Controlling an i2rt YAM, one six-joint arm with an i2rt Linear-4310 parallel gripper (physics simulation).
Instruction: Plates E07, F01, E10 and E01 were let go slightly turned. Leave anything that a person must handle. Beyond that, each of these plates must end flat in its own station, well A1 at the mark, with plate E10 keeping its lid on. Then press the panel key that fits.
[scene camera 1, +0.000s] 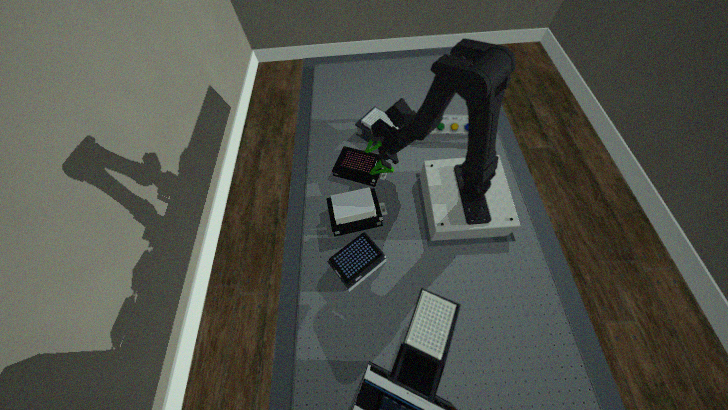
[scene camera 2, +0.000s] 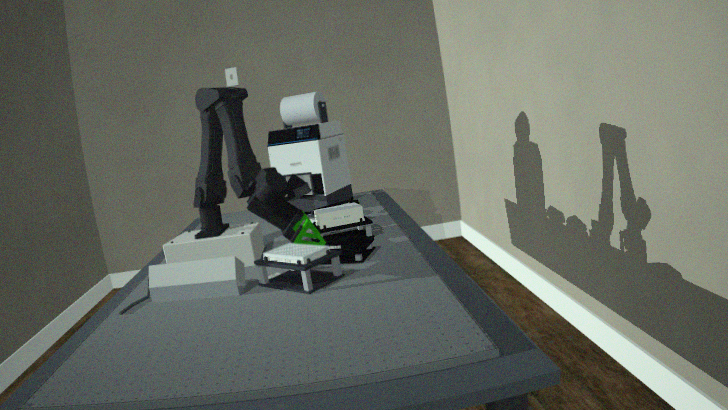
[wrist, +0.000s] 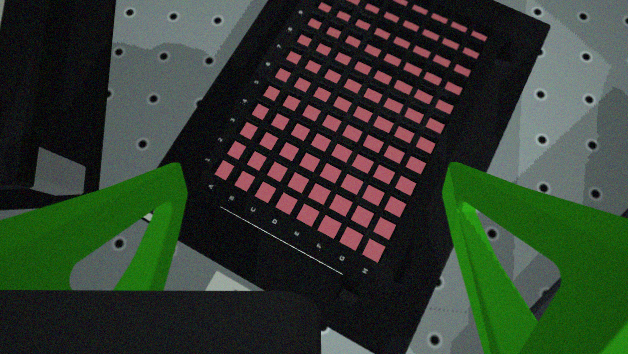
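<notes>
My gripper (scene camera 1: 369, 161) (wrist: 314, 177) is open; its green fingers stand on either side of the near end of a black plate with pink wells (scene camera 1: 356, 158) (wrist: 332, 122), with a gap at each side. That plate lies on a black station. A tall white plate or lidded plate (scene camera 1: 353, 204) (scene camera 2: 338, 215) sits on the neighbouring black station. A black plate with blue wells (scene camera 1: 356, 257) lies beyond, visibly angled. A white plate (scene camera 1: 375, 117) (scene camera 2: 295, 252) rests on a raised stand. The panel's green key (scene camera 1: 440, 126) and yellow key (scene camera 1: 454, 126) show. Plate names are not readable.
A pale many-welled plate (scene camera 1: 433, 323) lies on the black tray of a white machine (scene camera 2: 294, 158) carrying a roll (scene camera 2: 299, 108). The white arm base (scene camera 1: 438, 231) stands beside the station row. The panel housing (scene camera 2: 193, 277) stands beside the raised stand (scene camera 2: 306, 281).
</notes>
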